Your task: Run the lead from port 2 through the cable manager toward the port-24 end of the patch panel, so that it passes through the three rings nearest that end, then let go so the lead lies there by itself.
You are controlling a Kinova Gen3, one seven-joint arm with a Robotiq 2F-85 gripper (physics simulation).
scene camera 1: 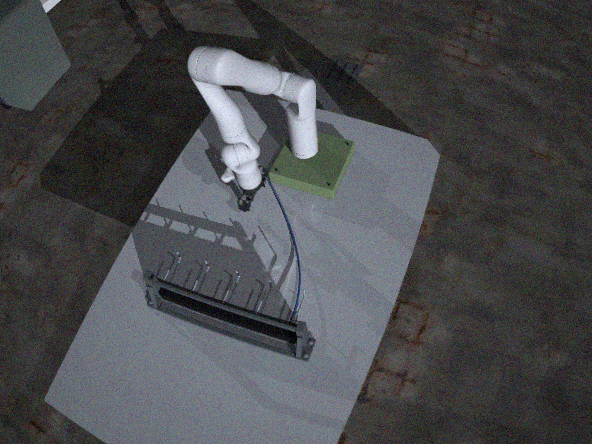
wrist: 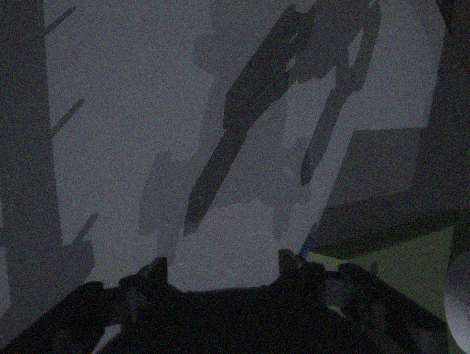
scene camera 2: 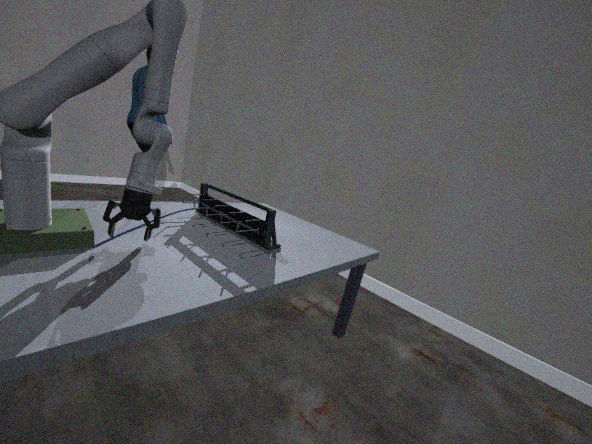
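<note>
The blue lead (scene camera 1: 298,250) (scene camera 2: 175,212) (wrist: 307,248) leaves the patch panel (scene camera 1: 302,340) (scene camera 2: 270,227) near its right end in scene camera 1. It curves across the table toward the green base, past the gripper. The cable manager's thin wire rings (scene camera 1: 206,263) stand along the panel's arm-facing side. No blue shows at the rings on the left; whether the lead is inside the rightmost ring is unclear. My gripper (scene camera 1: 254,191) (scene camera 2: 129,236) (wrist: 224,266) is wide open and empty above the table. In the wrist view, the lead shows beside the right fingertip, outside the gap.
The green base block (scene camera 1: 312,167) (scene camera 2: 50,235) (wrist: 410,270) carries the arm and lies close to the gripper's right finger in the wrist view. The white table (scene camera 1: 125,370) (scene camera 2: 320,260) bears dark shadows of the arm and panel.
</note>
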